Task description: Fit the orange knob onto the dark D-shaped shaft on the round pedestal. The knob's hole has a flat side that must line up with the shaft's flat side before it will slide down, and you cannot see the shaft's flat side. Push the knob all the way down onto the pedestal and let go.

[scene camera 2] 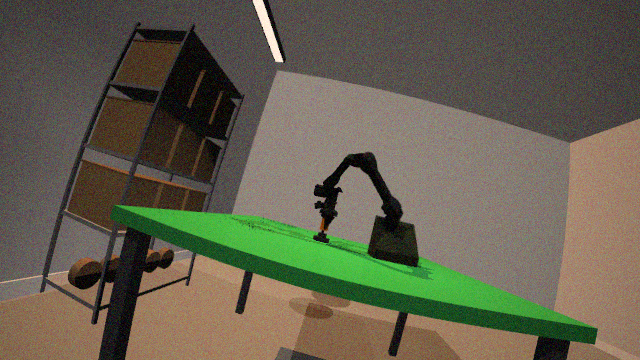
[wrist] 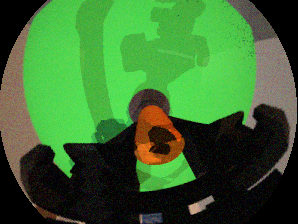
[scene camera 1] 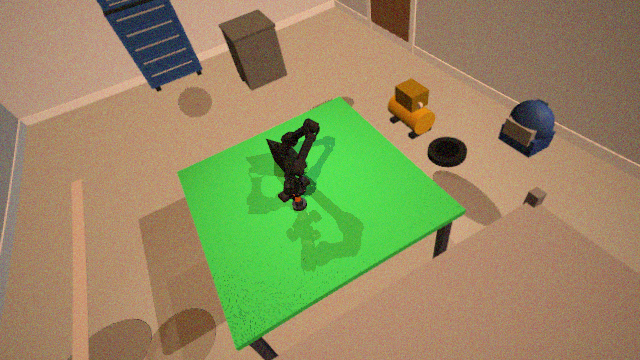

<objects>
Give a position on a pedestal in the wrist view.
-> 148, 96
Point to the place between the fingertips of my gripper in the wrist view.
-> At 152, 122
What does my gripper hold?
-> An orange knob.
</objects>
